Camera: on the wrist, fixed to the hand. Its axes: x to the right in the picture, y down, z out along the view.
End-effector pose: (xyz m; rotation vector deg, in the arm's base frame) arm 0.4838 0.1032 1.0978 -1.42 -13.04 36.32
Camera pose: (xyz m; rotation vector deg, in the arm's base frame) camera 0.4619 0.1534 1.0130 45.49 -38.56 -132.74
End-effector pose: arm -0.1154 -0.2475 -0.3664 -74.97 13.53 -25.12
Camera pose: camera -0.1416 -0.3039 -0.4459 16.88 139.92 98.73
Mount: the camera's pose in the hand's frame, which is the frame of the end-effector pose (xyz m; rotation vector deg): -0.0048 0.0611 -0.0802 19.28 -50.77 -167.59
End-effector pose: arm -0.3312 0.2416 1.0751 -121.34 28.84 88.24
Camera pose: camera -0.3035 0.1458 1.0908 -1.65 -94.48 -0.35
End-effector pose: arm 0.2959 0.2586 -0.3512 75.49 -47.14 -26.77
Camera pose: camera 0.3443 0.3282 -0.2964 -57.18 -48.54 117.66
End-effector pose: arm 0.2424 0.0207 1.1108 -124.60 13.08 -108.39
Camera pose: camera 0.1652 -0.0432 1.0988 37.65 112.34 -9.12
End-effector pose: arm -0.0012 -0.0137 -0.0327 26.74 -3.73 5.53
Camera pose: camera -0.0093 0.0765 -0.0773 27.75 -9.79 -172.54
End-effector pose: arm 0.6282 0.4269 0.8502 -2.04 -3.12 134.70
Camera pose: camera 0.5916 0.3828 0.7671 39.05 -2.85 -39.15
